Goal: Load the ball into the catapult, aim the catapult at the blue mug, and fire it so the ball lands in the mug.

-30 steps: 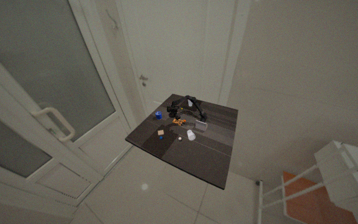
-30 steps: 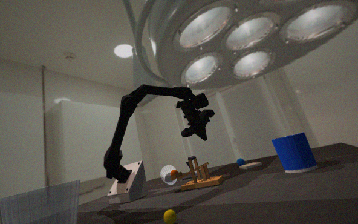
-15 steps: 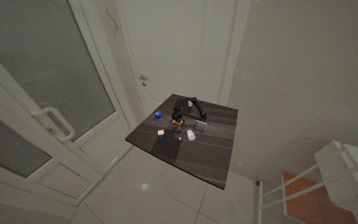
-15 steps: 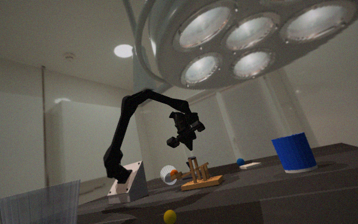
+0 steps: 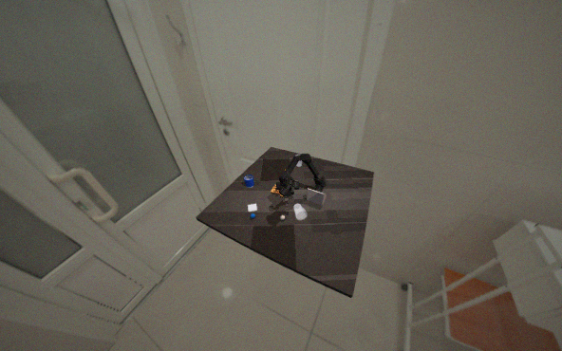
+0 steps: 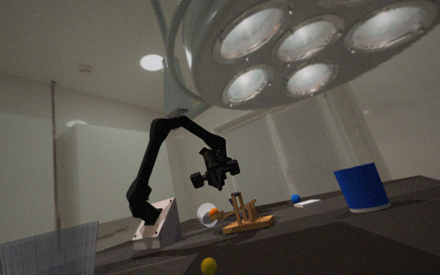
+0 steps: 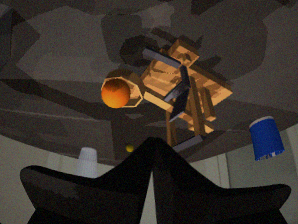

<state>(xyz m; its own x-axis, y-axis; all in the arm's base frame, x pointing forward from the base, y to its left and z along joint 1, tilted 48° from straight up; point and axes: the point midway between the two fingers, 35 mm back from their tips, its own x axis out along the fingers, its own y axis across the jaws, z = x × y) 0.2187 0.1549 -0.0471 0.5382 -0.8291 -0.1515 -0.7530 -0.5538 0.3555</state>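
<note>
The orange ball is 70 mm below my gripper tip and 50 mm to the right of it. From my gripper tip the other things lie so: flat block: 270 mm to the left, 180 mm ahead, 120 mm below; then wooden catapult: 80 mm below, 60 mm ahead, 20 mm to the right; then white ball: 220 mm to the left, 110 mm below, 110 mm behind.
</note>
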